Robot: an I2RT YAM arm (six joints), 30 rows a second.
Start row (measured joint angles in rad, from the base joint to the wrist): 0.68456 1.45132 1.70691 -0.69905 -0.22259 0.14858
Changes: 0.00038 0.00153 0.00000 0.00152 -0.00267 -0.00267; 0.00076 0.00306 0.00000 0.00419 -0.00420 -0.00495; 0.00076 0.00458 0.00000 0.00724 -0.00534 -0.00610; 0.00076 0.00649 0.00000 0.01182 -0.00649 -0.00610; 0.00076 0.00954 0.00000 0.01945 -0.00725 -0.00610; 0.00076 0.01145 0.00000 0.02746 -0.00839 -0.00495; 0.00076 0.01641 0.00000 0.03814 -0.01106 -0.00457; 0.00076 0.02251 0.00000 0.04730 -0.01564 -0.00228; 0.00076 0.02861 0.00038 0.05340 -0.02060 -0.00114; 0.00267 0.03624 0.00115 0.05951 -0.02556 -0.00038; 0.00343 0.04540 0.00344 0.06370 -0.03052 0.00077; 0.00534 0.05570 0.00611 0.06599 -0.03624 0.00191; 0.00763 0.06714 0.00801 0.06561 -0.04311 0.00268; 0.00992 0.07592 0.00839 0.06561 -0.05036 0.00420; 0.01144 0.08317 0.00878 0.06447 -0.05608 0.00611; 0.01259 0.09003 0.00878 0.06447 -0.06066 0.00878; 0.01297 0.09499 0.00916 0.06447 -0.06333 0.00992; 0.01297 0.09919 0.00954 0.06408 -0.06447 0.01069
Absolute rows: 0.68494 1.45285 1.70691 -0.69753 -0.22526 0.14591; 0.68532 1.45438 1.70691 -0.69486 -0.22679 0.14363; 0.68532 1.45590 1.70691 -0.69181 -0.22793 0.14248; 0.68532 1.45781 1.70691 -0.68723 -0.22908 0.14248; 0.68532 1.46086 1.70691 -0.67960 -0.22984 0.14248; 0.68532 1.46277 1.70691 -0.67159 -0.23098 0.14363; 0.68532 1.46773 1.70691 -0.66091 -0.23365 0.14401; 0.68532 1.47383 1.70691 -0.65175 -0.23823 0.14630; 0.68532 1.47993 1.70729 -0.64565 -0.24319 0.14744; 0.68723 1.48756 1.70806 -0.63954 -0.24815 0.14820; 0.68799 1.49672 1.71035 -0.63535 -0.25311 0.14935; 0.68990 1.50702 1.71302 -0.63306 -0.25883 0.15049; 0.69219 1.51846 1.71492 -0.63344 -0.26570 0.15126; 0.69448 1.52724 1.71530 -0.63344 -0.27295 0.15278; 0.69600 1.53449 1.71569 -0.63458 -0.27867 0.15469; 0.69715 1.54135 1.71569 -0.63458 -0.28325 0.15736; 0.69753 1.54631 1.71607 -0.63458 -0.28592 0.15850; 0.69753 1.55051 1.71645 -0.63497 -0.28706 0.15927
